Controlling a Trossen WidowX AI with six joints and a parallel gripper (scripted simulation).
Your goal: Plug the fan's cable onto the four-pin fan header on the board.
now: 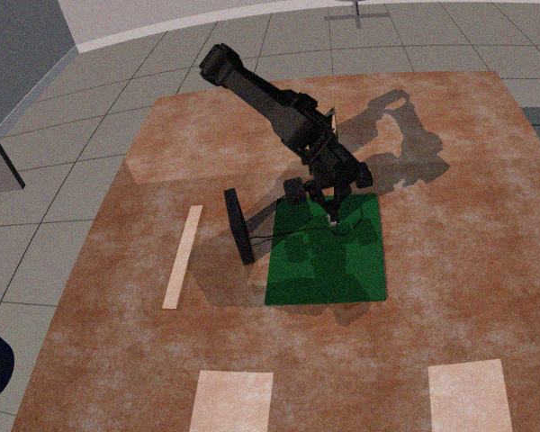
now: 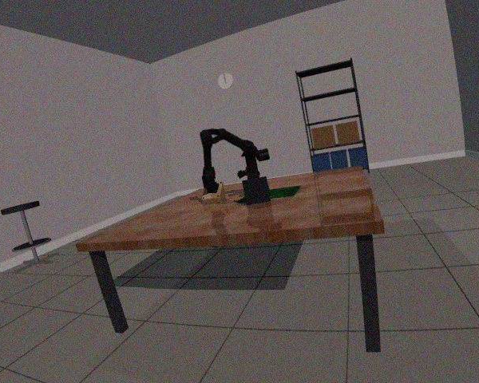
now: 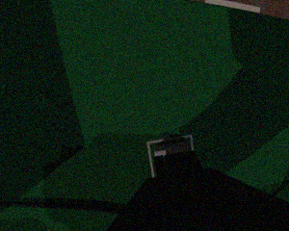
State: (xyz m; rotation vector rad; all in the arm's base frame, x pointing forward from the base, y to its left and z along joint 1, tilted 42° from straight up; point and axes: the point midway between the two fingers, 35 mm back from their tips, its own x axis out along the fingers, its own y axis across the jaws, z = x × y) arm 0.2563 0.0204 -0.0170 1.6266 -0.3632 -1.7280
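Right now my gripper tip is 1 cm short of the black plug and 1 cm below it. The rest, counted from my gripper tip: green board: 8 cm ahead, 1 cm to the right, 4 cm below; then black fan: 7 cm ahead, 18 cm to the right, 3 cm above; then header: 1 cm ahead, 3 cm below.
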